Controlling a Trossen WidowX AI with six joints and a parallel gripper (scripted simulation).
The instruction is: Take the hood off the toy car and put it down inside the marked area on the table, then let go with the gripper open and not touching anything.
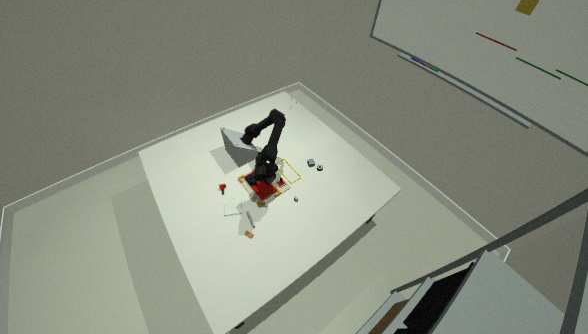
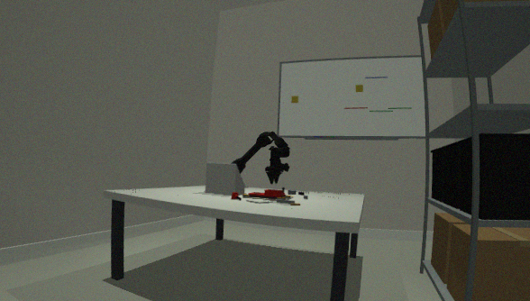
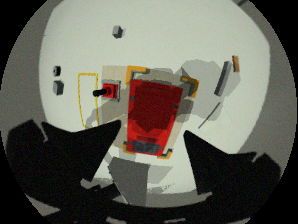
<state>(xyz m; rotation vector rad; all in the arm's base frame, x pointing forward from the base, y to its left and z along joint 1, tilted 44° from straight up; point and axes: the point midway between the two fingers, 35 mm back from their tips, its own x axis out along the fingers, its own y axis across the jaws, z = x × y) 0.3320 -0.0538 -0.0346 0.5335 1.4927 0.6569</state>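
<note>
Now: gripper tip 50 mm above the red hood. The rest, counted from my gripper tip: grey rod 130 mm ahead, 160 mm to the right, 80 mm below; tan piece 200 mm ahead, 210 mm to the right, 80 mm below; white card 210 mm to the right, 80 mm below.
</note>
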